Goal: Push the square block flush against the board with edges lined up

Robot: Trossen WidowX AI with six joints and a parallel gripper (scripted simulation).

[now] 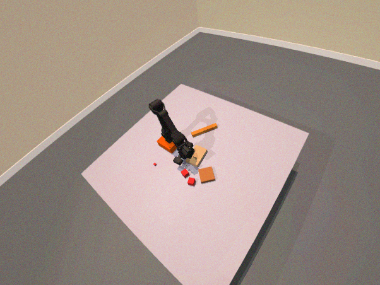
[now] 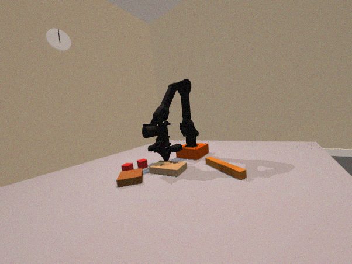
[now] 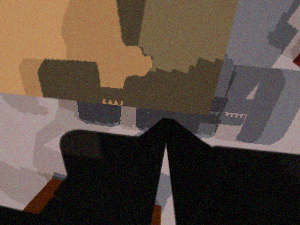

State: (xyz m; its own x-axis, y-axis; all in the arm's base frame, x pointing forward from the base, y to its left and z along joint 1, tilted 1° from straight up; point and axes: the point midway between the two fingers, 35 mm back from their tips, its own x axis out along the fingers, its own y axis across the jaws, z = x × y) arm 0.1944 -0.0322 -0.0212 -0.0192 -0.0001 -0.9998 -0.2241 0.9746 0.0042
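Now: the tan board 50 mm ahead of my gripper tip, 70 mm to the left of it and 10 mm above it. Round my gripper tip: tiny red cube 150 mm behind, 190 mm to the right; long orange bar 60 mm behind, 290 mm to the left, 10 mm above; orange-brown square block 210 mm ahead, 10 mm above.
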